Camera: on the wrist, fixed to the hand. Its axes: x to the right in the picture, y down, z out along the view.
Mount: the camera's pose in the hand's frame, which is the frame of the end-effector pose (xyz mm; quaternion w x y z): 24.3 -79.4 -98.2 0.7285 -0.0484 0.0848 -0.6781
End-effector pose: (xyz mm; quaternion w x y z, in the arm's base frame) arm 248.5 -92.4 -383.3 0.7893 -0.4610 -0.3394 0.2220
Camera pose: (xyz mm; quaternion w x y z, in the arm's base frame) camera 340.5 -170.8 -339.3 0.7320 -0.1627 -0.5037 -0.4290
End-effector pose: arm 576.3 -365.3 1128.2 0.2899 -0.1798 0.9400 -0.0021
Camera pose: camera 530.8 -457.7 1205.3 0.1214 -0.7822 0.5875 -0.1679
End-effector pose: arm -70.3 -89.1 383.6 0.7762 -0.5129 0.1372 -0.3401
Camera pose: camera -138.5 -193.6 414.7 0.2984 -0.4754 -0.1656 -0.8109
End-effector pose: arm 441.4 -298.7 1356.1 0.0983 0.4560 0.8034 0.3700
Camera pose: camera 326.6 -353.3 1375.6 0.2764 -0.2487 0.8849 0.2804
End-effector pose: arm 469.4 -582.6 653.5 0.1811 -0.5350 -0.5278 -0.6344
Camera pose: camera 349.6 -629.3 649.6 0.2794 -0.0132 0.7012 0.6558
